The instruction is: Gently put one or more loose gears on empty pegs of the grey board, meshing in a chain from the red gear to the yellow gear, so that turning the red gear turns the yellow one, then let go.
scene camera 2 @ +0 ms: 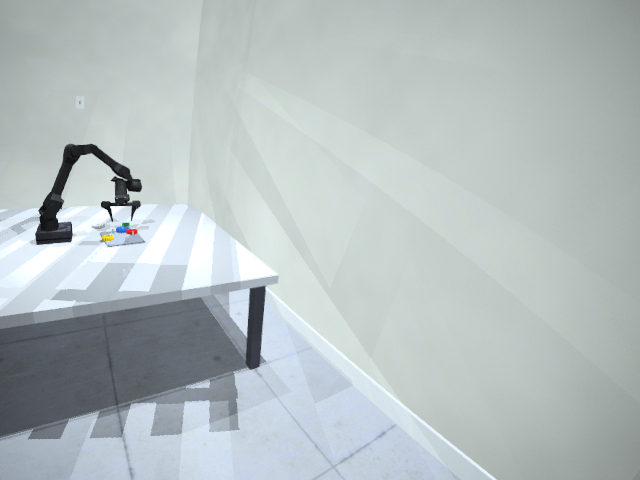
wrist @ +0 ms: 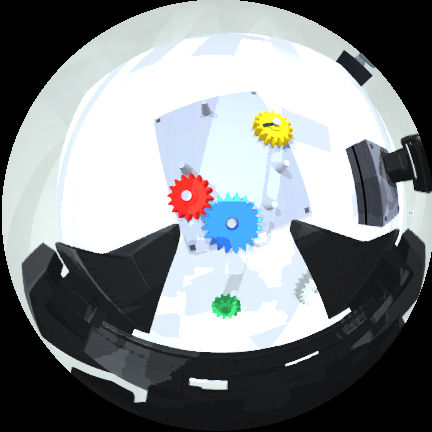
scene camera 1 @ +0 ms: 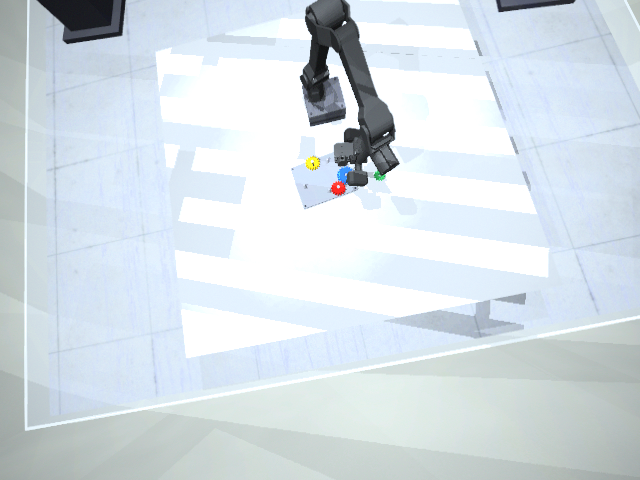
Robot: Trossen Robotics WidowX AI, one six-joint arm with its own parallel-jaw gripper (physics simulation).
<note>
The gripper [scene camera 1: 345, 169] is open, with nothing in its grasp. Also in view: a blue gear [wrist: 246, 225]. Also in view: a grey board [wrist: 221, 147].
The gripper shows as well in the wrist view [wrist: 236, 227].
</note>
